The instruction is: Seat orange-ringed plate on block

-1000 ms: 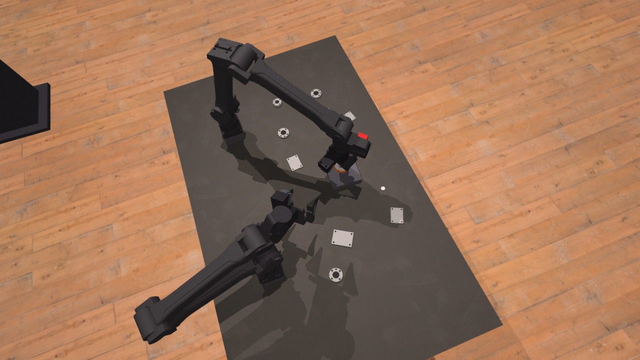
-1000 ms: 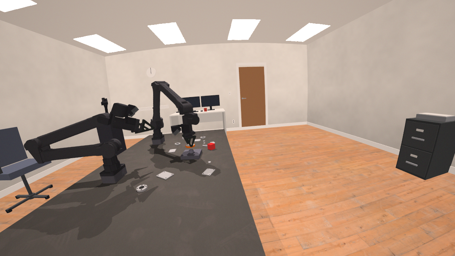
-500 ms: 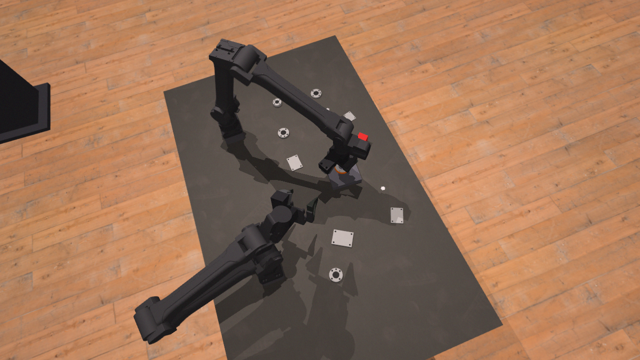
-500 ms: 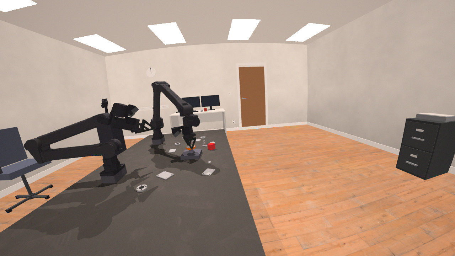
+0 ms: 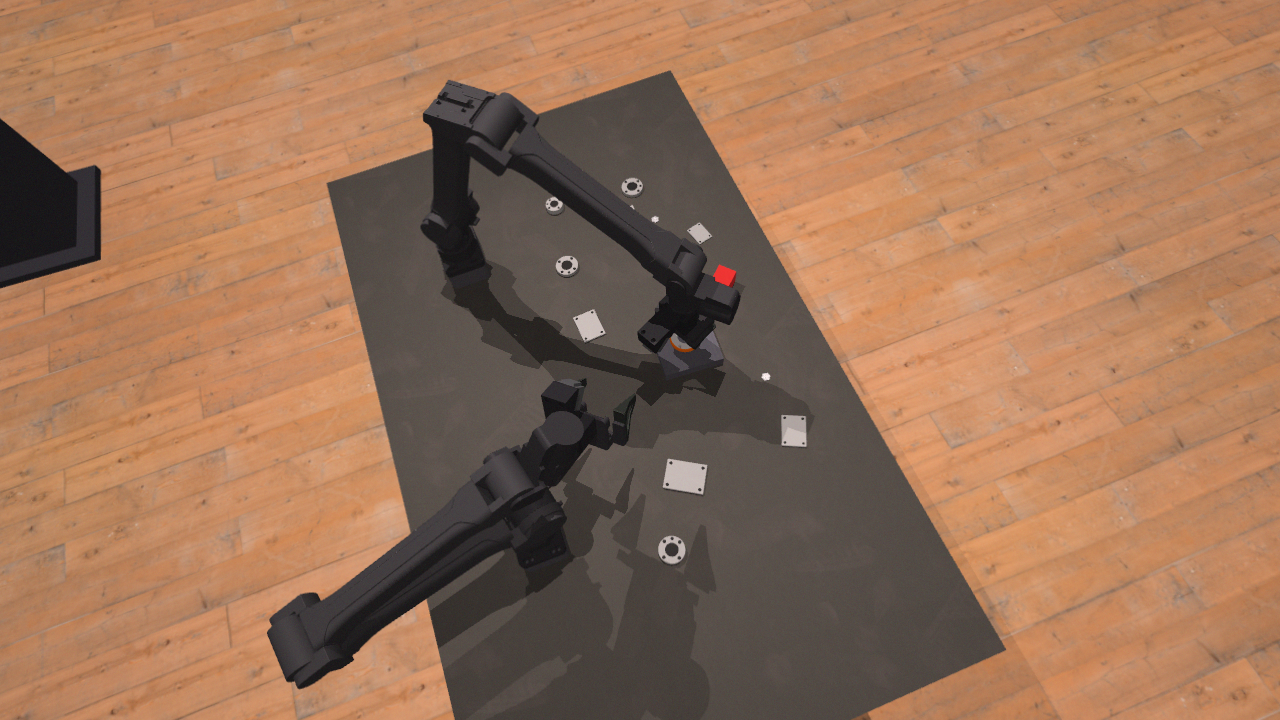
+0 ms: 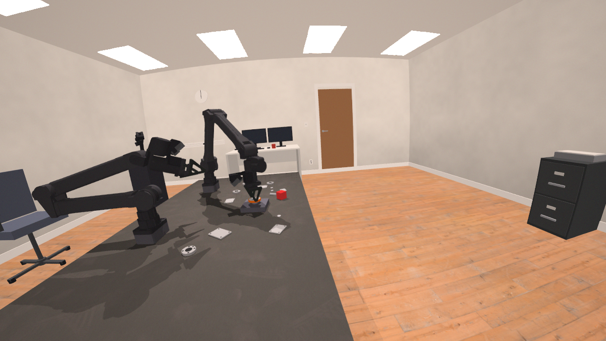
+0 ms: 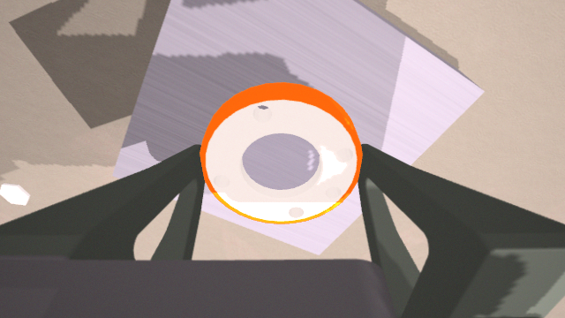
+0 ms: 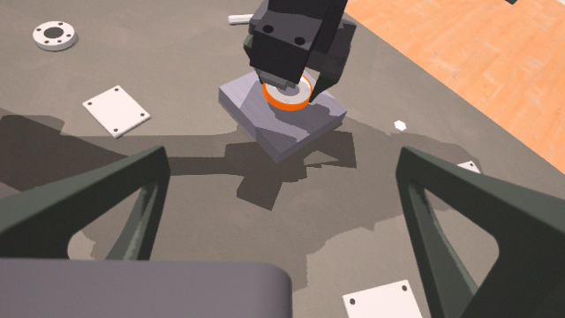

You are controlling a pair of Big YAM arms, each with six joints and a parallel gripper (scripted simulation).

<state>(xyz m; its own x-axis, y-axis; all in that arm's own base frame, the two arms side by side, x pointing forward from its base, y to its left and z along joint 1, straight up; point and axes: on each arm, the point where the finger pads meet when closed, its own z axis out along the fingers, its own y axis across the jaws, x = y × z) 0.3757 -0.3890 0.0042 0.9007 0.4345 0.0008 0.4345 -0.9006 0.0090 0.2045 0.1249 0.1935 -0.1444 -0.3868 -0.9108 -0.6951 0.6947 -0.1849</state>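
Now: the grey block 3 cm to the left of my left hand and 3 cm below it. From my left hand the other things lie so: red cube (13 cm ahead, 11 cm to the left, 3 cm below); then orange-ringed plate (1 cm below); then small rod (18 cm to the left, 8 cm ahead, 4 cm below).
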